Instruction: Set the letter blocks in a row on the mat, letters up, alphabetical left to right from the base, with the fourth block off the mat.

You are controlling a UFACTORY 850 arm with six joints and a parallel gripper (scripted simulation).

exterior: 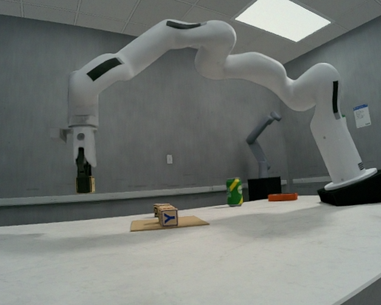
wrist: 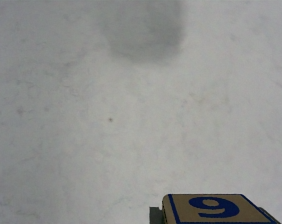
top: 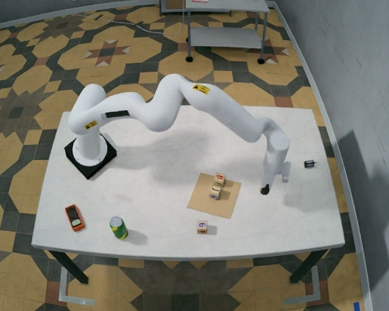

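Now: the J block 210 mm behind my hand, 60 mm to the left of it and 90 mm below it. The rest, counted from my hand: tan mat: 210 mm behind, 60 mm to the left, 120 mm below; then small black object: 320 mm ahead, 160 mm to the left, 100 mm below; then Q block: right at my hand.
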